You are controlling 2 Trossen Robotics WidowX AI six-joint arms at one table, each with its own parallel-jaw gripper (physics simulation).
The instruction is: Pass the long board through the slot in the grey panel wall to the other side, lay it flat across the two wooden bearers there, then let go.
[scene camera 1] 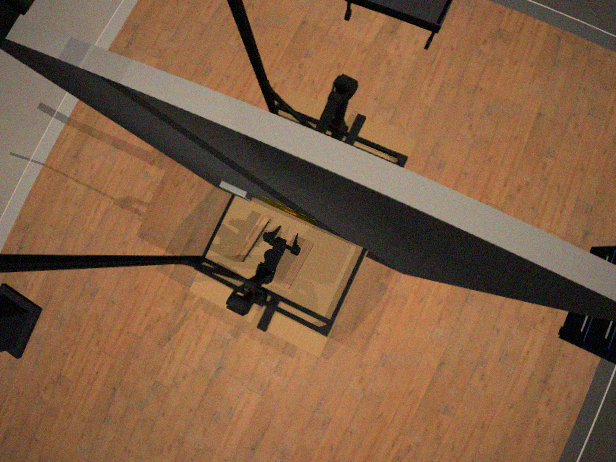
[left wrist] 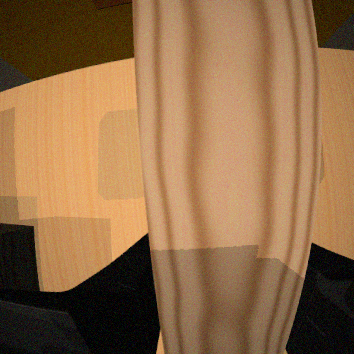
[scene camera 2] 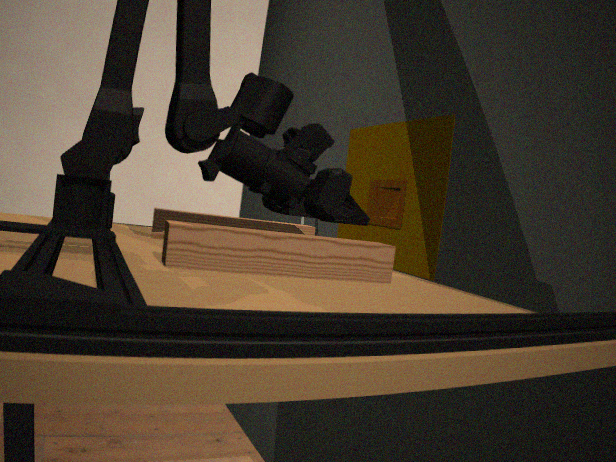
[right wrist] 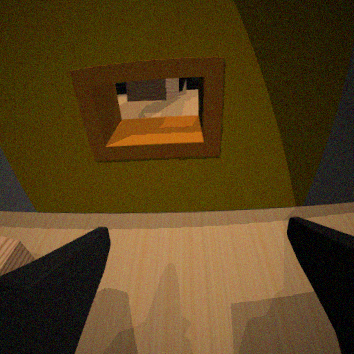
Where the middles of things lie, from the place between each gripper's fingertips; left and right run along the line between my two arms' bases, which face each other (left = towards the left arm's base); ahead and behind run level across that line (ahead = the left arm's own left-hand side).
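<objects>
Slot (right wrist: pixel 110 137): 10 cm to the left of my right hand, 3 cm above it, 3 cm behind it.
My left hand: 3 cm below the slot, 16 cm to the left of it.
</objects>
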